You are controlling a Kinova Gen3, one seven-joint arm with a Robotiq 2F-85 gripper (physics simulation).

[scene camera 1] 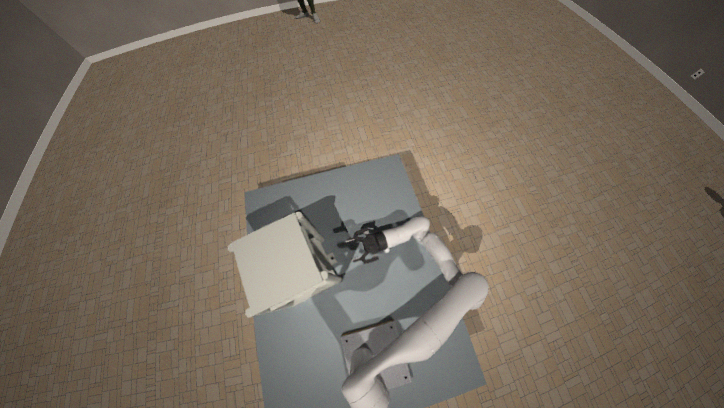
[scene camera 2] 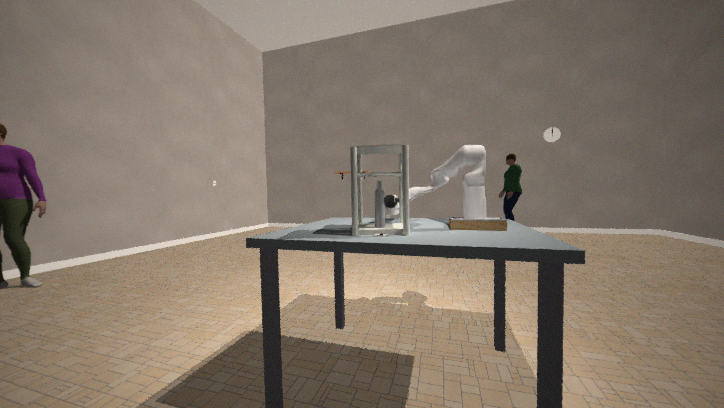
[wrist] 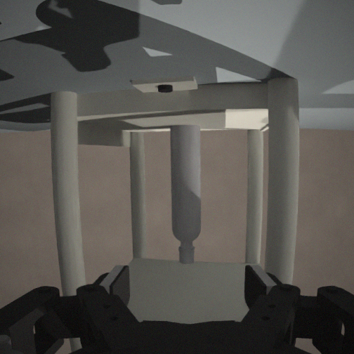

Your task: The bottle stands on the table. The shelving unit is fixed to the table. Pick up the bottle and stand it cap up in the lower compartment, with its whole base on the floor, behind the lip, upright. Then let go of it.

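Frame: origin at the arm's base, x ahead, y left, z up, level; metres.
Seen in the pictures: gripper, fingertip midpoint: (scene camera 1: 348, 251) (scene camera 2: 387, 199); arm's base at its link origin: (scene camera 1: 362, 360) (scene camera 2: 474, 218).
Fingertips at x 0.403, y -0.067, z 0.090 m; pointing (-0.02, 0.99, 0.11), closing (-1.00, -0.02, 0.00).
Observation:
Pixels of each thing's top centre, then the offset from my fingertips to it.
- grey bottle at its top centre: (scene camera 2: 379, 181) 0.007 m back, 0.237 m left, 0.083 m up
- pale shelving unit at its top centre: (scene camera 1: 274, 260) (scene camera 2: 379, 149) 0.004 m back, 0.204 m left, 0.222 m up
The grey bottle (scene camera 2: 379, 207) (wrist: 186, 185) stands upright, cap up, in the lower compartment of the pale shelving unit (scene camera 1: 276, 263) (scene camera 2: 404, 192) (wrist: 283, 185). The wrist view shows it upside down, with the cap towards the bottom. Its base is on the compartment floor (wrist: 175, 118), behind the front lip (wrist: 200, 100), between the side posts. My gripper (scene camera 1: 350, 240) (scene camera 2: 390, 201) (wrist: 186, 282) is open and empty. It is outside the unit's open front, facing the bottle and clear of it. The unit's top board hides the bottle in the overhead view.
The unit stands on the blue-grey table (scene camera 1: 364, 187) (scene camera 2: 415, 246) near one edge. Its front posts flank the opening. A small pale plate with a dark knob (wrist: 165, 88) is at the front lip. The arm's base plate (scene camera 1: 377, 331) is on the same table. People stand away from it.

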